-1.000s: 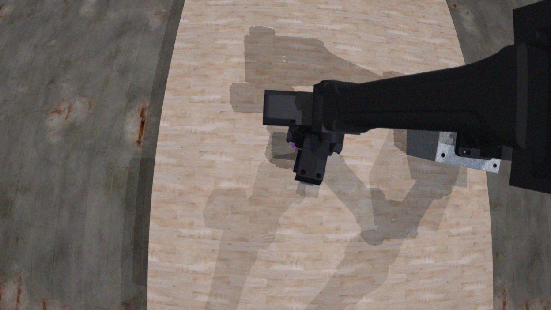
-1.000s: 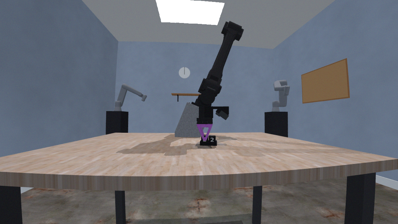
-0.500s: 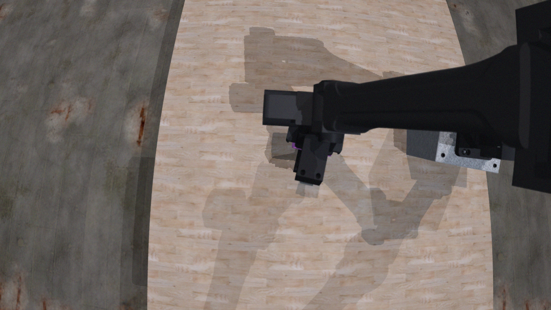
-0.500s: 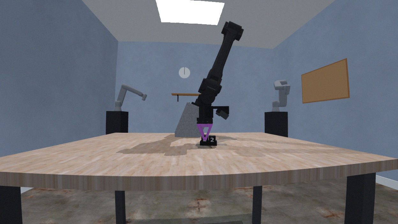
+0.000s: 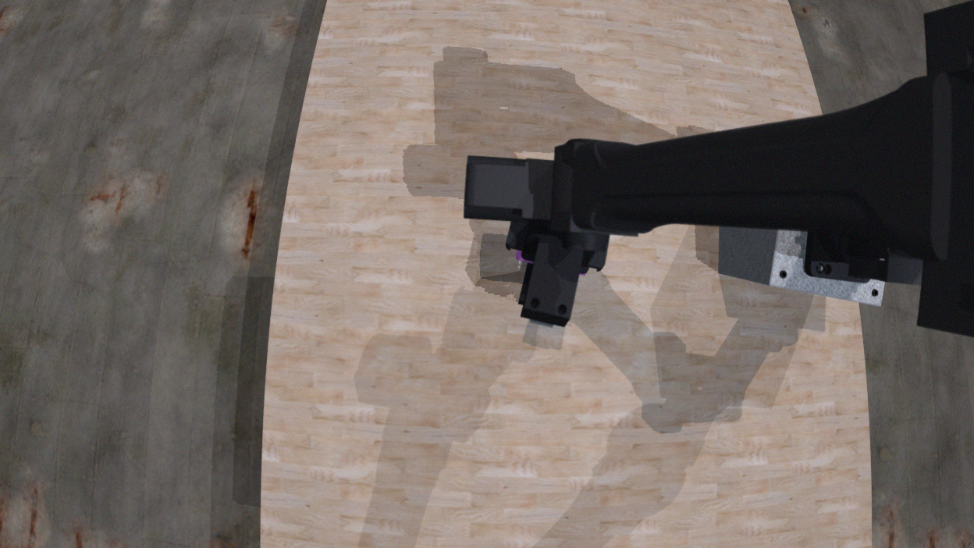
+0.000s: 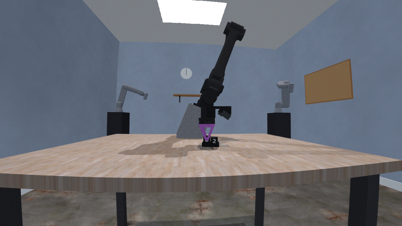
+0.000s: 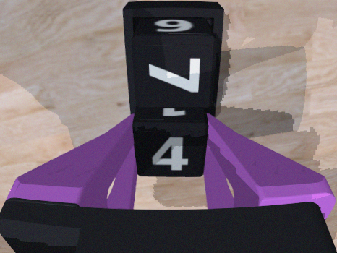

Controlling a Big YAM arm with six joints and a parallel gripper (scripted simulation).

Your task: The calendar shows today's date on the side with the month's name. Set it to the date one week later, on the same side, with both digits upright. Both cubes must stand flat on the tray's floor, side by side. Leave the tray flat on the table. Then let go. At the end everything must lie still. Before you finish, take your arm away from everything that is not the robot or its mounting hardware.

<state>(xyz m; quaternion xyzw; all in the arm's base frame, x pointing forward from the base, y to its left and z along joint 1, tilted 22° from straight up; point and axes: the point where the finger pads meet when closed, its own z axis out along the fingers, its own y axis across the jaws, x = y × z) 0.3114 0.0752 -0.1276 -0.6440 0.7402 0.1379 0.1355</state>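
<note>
The black tray lies 2 cm to the left of my hand and 2 cm below it. The rest, counted from my hand: black cube 1 cm ahead, 3 cm to the left, 1 cm below.
</note>
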